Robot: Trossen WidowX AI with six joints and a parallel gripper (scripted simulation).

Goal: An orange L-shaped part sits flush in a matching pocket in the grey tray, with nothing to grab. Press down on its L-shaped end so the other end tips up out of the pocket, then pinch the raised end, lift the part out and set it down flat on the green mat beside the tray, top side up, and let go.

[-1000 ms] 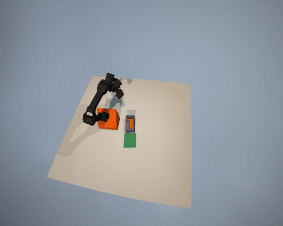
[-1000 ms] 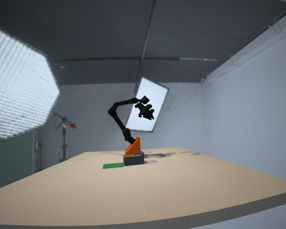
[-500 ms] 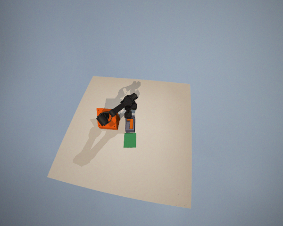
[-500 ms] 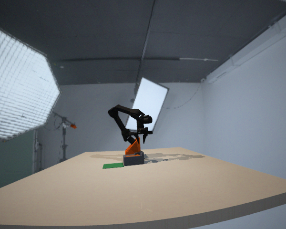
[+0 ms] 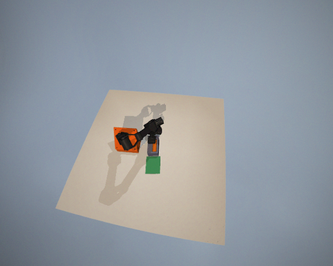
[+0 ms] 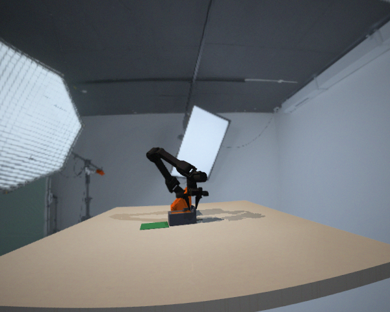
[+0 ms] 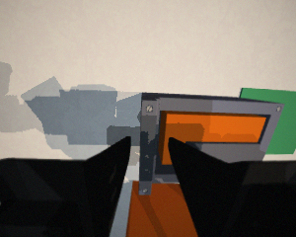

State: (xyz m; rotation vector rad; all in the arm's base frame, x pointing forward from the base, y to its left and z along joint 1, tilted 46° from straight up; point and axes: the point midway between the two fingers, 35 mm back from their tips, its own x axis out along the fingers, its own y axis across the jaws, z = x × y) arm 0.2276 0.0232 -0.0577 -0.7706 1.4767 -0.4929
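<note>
Now: gripper tip 6 cm to the left of the orange L-shaped part and 2 cm above it. Round my gripper tip: green mat: 3 cm ahead, 22 cm to the right, 9 cm below.
</note>
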